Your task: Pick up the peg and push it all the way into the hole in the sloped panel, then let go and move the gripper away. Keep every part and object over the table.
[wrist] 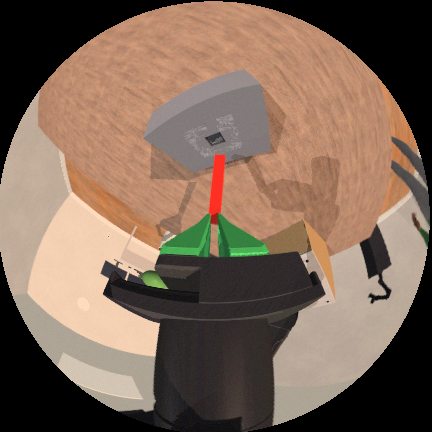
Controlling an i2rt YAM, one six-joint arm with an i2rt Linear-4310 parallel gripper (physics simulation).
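Places are measured from the arm's base along level axes (x ahead, y left, z up), in centimetres.
Pixels of known places: gripper, fingertip midpoint: [213, 217].
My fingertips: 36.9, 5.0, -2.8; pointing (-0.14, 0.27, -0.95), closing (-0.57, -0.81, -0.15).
Observation:
Behind a point stands the place of what it marks, as x, y, z.
The red peg [217, 184] @(38.7, 3.7, -5.6) is a long thin bar. Its near end is between the green fingertips of my gripper [214, 218] @(36.9, 5.0, -2.8), which is shut on it. The peg points away from the gripper, and its far end shows just below the hole [215, 138] @(42.2, 2.5, -11.0) in the picture, outside it. The grey sloped panel [244, 137] @(40.6, -0.8, -10.6) stands on the wooden table, with light scuff-like marks around the dark square hole. The gap between the peg's tip and the panel face is hard to judge from this view.
The wooden table [125, 65] lies around the panel. A tan box-like object [290, 238] @(11.4, -1.9, -12.0) shows at the lower right behind the gripper. A green rounded thing [154, 279] shows at the lower left. Shadows of the arm fall right of the peg.

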